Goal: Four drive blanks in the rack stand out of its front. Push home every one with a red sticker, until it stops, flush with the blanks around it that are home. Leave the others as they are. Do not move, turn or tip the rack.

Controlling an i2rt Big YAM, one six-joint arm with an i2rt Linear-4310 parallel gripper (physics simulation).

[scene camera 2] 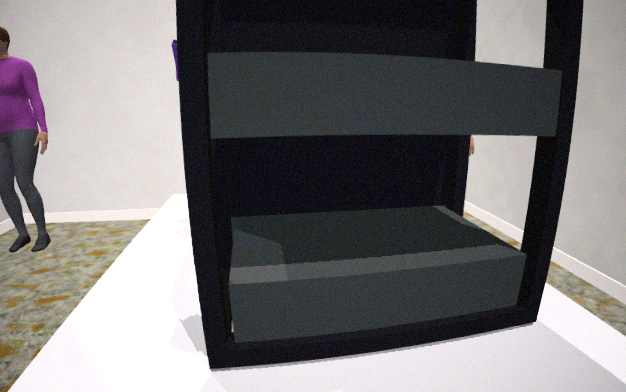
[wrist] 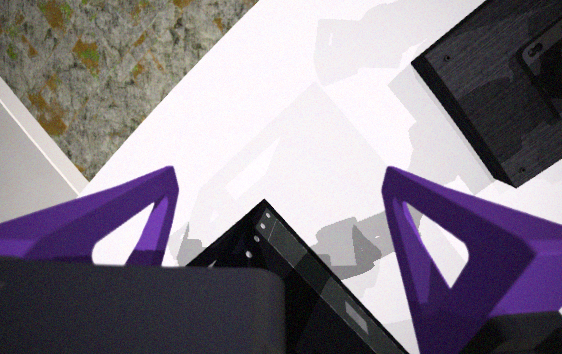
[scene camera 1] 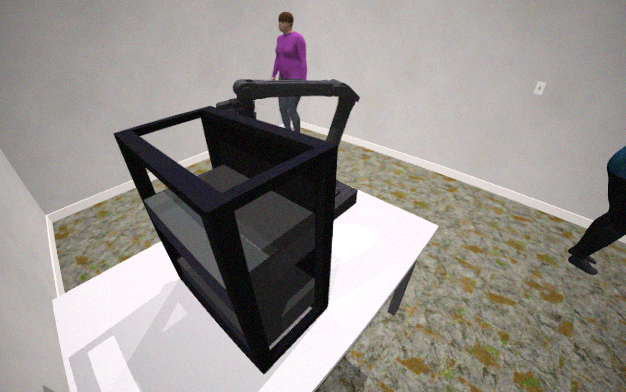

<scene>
black rack: scene camera 2 326,157; wrist 318,305; scene camera 1 252,238
</scene>
